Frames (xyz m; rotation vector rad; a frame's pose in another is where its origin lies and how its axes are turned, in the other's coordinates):
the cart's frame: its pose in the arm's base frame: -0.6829 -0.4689 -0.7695 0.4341 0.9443 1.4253
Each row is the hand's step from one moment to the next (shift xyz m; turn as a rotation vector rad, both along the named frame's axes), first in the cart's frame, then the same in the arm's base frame.
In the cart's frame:
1: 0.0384 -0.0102 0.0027 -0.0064 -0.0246 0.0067
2: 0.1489 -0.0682 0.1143 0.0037 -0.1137 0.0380
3: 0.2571 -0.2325 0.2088 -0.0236 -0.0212 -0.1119
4: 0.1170 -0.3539 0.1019 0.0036 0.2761 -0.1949
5: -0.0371 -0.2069 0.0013 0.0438 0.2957 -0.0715
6: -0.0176 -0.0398 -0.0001 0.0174 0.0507 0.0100
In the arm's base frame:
1: 0.0039 0.0357 -0.0172 0.0215 -0.0079 -0.0129
2: 0.1127 0.1626 -0.0276 0.1008 -0.0031 -0.0649
3: 0.2762 0.2667 -0.1278 -0.0690 -0.0563 -0.0748
4: 0.2887 0.0861 -0.2419 -0.3246 -0.0087 0.0937
5: 0.1370 -0.0658 -0.1452 -0.2478 0.0663 0.1693
6: 0.0273 -0.0227 -0.0251 -0.0267 0.0269 0.0392

